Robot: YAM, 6 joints.
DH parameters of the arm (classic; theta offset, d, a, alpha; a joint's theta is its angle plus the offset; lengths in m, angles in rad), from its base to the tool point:
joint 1: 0 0.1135 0.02 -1.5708
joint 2: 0 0 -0.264 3.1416
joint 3: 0.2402 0 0.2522 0
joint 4: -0.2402 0 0.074 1.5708
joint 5: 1.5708 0 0 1.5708
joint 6: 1.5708 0.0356 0 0
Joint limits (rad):
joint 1: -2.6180..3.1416
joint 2: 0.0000..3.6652
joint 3: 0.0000..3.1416
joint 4: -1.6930..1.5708
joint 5: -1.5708..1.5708
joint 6: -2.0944..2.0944
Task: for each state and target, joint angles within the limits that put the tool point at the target. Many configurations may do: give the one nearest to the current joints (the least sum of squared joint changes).
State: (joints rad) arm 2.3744 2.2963 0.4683 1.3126 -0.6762 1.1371
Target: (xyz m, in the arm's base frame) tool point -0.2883 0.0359 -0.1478
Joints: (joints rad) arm 2.9430 2.9051 0.8770 1.1769 -0.6553 1.1371
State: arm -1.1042 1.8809 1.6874 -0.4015 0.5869 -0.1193
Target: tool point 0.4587 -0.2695 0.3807
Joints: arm -0.5017 2.2328 2.2527 -0.0756 0.4569 -0.1193
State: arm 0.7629 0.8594 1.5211 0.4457 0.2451 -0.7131
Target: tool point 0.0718 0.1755 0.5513
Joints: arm 1.2125 1.0725 1.3914 0.4032 0.1609 -0.7131
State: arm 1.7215 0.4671 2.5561 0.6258 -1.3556 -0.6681
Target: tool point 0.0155 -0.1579 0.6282
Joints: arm 1.8935 0.7897 2.0134 0.5496 -1.4564 -0.6681
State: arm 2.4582 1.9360 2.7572 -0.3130 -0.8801 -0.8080
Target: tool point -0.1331 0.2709 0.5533
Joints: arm 1.9341 1.6452 2.2573 -0.7517 -0.9113 -0.8080
